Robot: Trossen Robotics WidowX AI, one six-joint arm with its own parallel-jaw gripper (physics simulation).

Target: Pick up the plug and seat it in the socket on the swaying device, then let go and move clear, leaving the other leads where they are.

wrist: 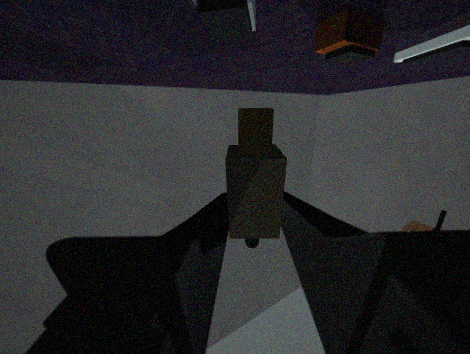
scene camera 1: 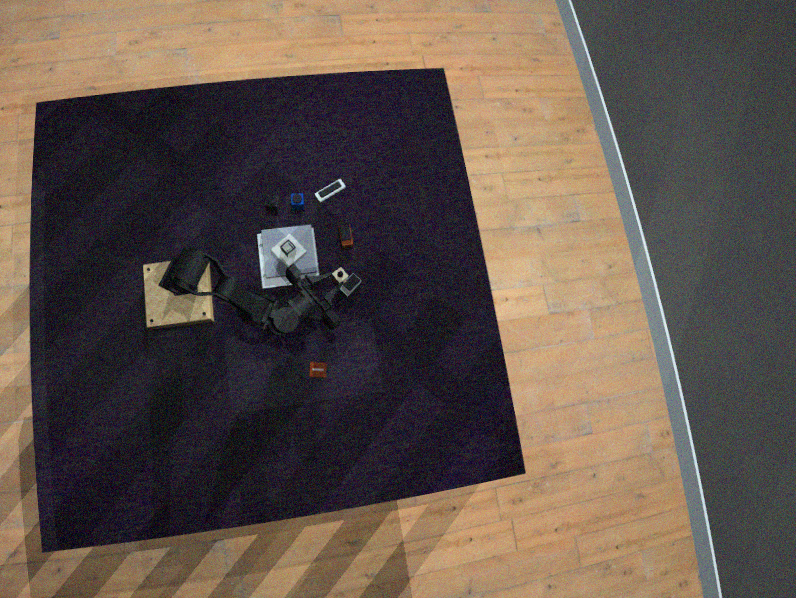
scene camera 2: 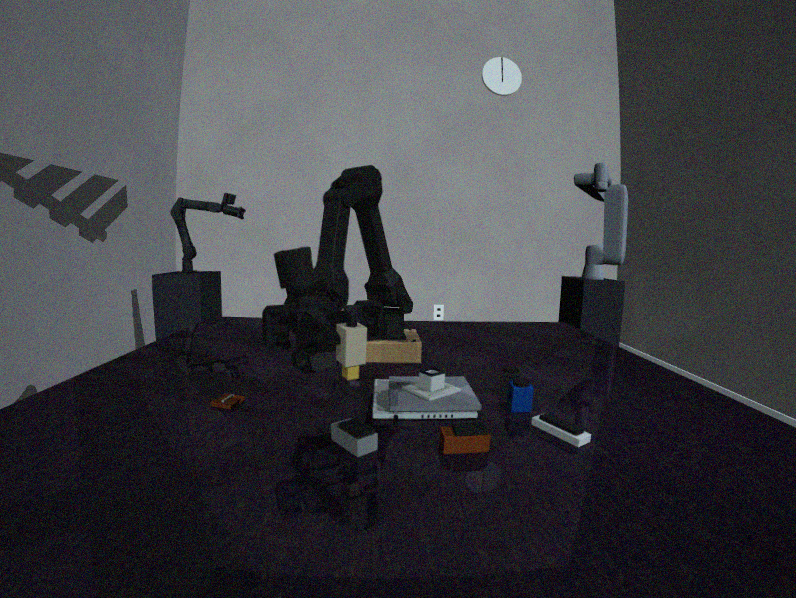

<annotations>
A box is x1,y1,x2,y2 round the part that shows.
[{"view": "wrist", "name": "gripper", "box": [25,191,469,353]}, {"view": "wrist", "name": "orange-and-dark block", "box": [314,7,383,63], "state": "on the table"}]
</annotations>
